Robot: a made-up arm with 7 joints. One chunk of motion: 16 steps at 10 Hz.
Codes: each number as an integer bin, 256 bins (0 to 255) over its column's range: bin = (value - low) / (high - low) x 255, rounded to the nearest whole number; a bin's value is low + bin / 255 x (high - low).
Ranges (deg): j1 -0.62..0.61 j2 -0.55..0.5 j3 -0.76..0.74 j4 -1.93..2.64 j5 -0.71..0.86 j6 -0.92..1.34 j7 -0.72..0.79
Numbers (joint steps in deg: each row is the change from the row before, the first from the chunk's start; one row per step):
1: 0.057 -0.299 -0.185 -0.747 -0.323 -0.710 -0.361
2: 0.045 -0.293 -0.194 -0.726 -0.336 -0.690 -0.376
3: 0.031 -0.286 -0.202 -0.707 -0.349 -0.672 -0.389
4: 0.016 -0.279 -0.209 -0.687 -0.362 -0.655 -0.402
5: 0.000 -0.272 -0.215 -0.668 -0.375 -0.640 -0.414
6: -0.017 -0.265 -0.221 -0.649 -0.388 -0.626 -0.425
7: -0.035 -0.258 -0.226 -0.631 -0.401 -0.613 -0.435
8: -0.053 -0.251 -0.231 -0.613 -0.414 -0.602 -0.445
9: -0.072 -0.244 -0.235 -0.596 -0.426 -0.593 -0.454
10: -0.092 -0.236 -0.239 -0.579 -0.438 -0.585 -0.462
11: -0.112 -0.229 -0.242 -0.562 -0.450 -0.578 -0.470
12: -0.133 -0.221 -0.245 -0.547 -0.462 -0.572 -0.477
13: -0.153 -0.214 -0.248 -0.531 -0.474 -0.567 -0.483
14: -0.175 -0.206 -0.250 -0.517 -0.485 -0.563 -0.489
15: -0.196 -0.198 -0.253 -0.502 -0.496 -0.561 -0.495
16: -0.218 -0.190 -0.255 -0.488 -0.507 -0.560 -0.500
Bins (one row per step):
1: 140 61 98 66 63 24 61
2: 138 62 96 67 61 26 58
3: 135 64 95 68 59 28 56
4: 132 66 94 69 57 30 54
5: 129 68 93 70 54 32 52
6: 125 69 92 71 52 33 50
7: 121 71 91 72 50 35 48
8: 118 73 90 73 48 36 46
9: 114 74 89 74 46 37 45
10: 109 76 89 75 44 38 44
11: 105 78 88 76 42 39 42
12: 101 80 88 77 40 39 41
13: 97 82 87 78 38 40 40
14: 92 84 87 79 37 40 39
15: 88 85 86 80 35 41 38
16: 83 87 86 80 33 41 37

